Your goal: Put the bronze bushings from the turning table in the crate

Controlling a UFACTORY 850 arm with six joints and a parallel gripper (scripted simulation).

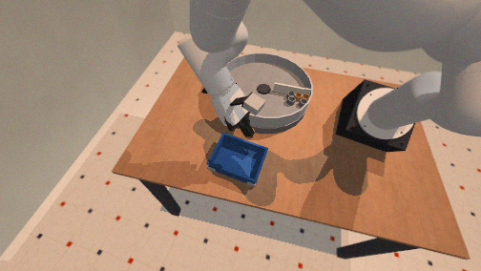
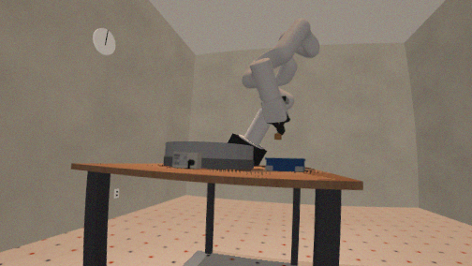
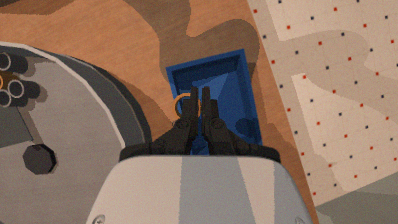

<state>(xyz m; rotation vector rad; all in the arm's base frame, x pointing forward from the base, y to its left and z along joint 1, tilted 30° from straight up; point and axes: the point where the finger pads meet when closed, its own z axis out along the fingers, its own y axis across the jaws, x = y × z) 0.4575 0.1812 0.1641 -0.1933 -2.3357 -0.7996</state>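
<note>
The blue crate is 20 mm ahead of my hand, 30 mm to the left of it and 150 mm below it. Also, from my hand: grey turning table: 340 mm to the right, 130 mm below.
</note>
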